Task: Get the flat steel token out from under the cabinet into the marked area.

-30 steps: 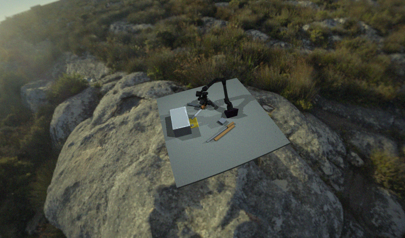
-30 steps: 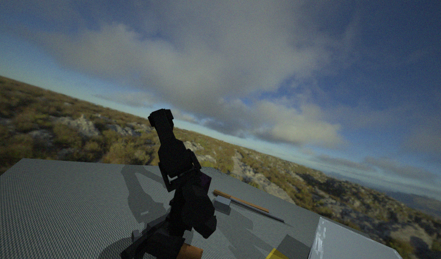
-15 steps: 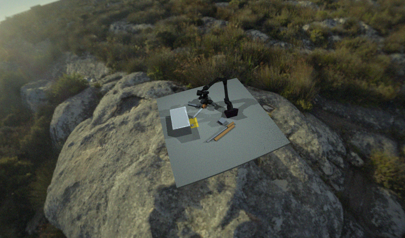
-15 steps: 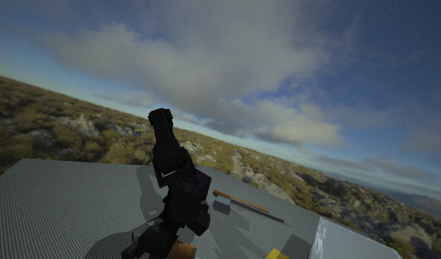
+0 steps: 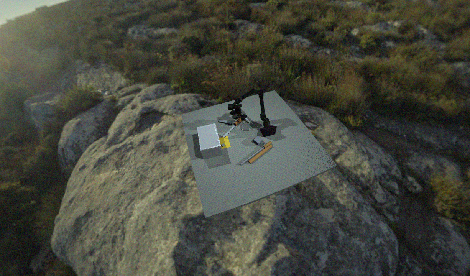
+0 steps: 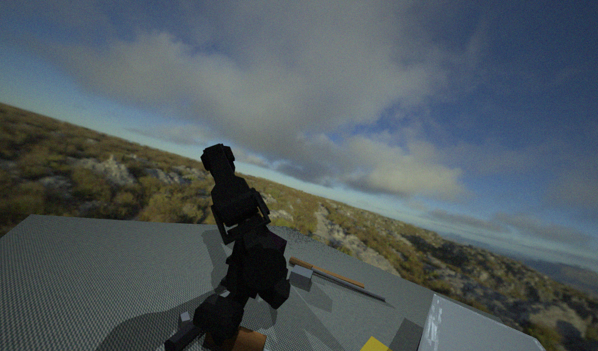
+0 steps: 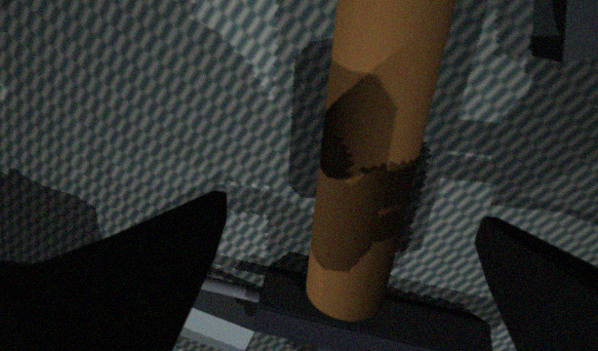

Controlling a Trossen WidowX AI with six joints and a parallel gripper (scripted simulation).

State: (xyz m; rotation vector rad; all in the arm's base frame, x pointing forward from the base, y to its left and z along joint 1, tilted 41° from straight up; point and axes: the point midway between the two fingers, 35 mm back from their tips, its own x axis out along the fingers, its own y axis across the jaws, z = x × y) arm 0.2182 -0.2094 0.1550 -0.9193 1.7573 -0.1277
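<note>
The small grey cube lies 8 cm behind my gripper tip, 5 cm to the right of it and 2 cm below it. From my gripper tip the other things lie so: grey bar: 10 cm behind, 3 cm to the left, 2 cm below; then grey block: 6 cm behind, 34 cm to the left, 1 cm below; then wooden stick: 2 cm behind, 49 cm to the left, 2 cm below.
</note>
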